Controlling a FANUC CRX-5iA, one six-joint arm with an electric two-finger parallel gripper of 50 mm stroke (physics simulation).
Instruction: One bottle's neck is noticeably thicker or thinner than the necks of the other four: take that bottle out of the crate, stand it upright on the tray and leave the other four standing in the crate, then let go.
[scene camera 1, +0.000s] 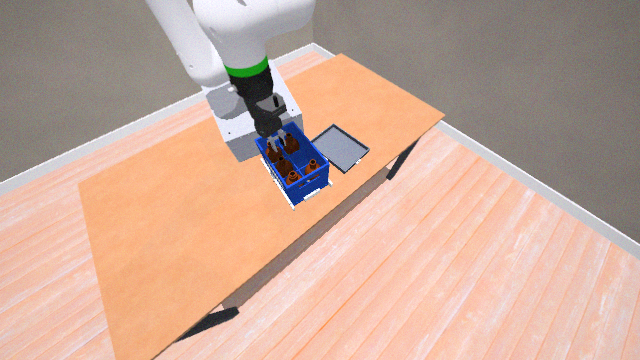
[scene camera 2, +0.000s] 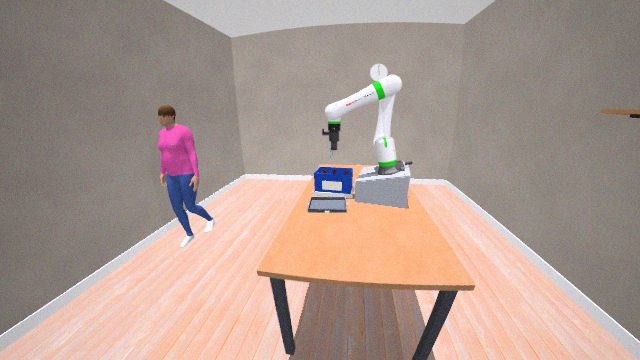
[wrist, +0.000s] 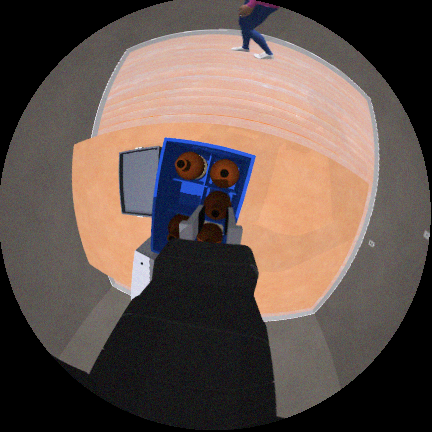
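Observation:
Visible: a bottle (wrist: 189, 165). My gripper appears as well (scene camera 1: 279, 147) (wrist: 214, 213).

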